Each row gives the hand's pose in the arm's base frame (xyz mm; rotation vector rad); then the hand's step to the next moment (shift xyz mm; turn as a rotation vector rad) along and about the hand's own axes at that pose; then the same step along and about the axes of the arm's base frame.
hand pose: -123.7 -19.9 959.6 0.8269 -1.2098 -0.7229
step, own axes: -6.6 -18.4 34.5 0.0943 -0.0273 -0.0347
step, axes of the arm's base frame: -35.9 -9.4 -14.0 0.0524 -0.0879 0.0189
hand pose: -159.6 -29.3 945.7 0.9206 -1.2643 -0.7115
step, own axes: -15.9 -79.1 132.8 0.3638 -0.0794 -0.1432
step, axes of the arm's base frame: -130.0 -47.8 -70.5 0.2104 -0.3253 0.0953
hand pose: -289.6 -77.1 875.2 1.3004 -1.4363 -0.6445
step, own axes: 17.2 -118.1 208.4 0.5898 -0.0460 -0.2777
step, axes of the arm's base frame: -145.5 -98.4 -163.8 0.3523 -0.4943 0.2422
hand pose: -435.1 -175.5 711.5 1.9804 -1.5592 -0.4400
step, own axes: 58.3 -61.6 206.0 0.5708 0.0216 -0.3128
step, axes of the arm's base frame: -56.5 -94.7 -193.6 0.3156 -0.4782 0.3096
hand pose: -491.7 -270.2 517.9 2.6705 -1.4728 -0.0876
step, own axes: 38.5 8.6 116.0 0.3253 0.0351 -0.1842
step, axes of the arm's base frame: 2.4 -43.1 -114.7 0.1612 -0.2843 0.1848
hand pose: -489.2 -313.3 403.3 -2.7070 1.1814 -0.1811
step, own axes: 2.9 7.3 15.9 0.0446 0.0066 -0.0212
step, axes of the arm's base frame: -0.3 -5.1 -17.0 0.0216 -0.0397 0.0210
